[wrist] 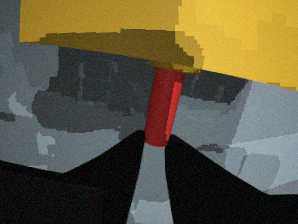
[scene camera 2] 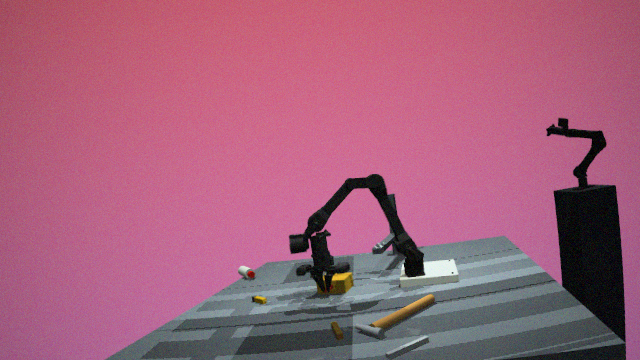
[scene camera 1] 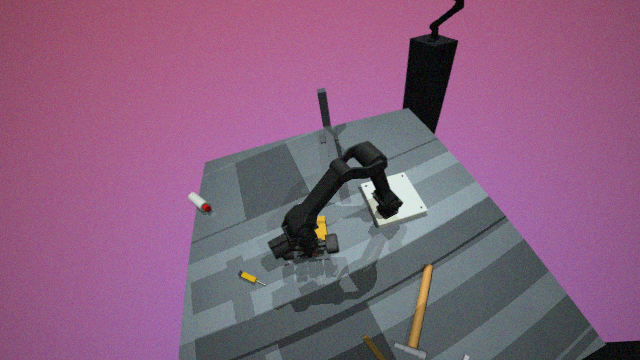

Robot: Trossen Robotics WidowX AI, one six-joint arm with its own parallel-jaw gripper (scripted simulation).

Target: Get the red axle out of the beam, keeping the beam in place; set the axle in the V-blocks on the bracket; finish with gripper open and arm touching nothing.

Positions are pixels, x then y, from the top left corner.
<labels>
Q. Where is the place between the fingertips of the gripper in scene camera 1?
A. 314,256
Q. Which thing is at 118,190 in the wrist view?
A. The gripper.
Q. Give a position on a yellow beam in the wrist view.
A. At 248,46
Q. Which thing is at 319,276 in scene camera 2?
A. The gripper.
</labels>
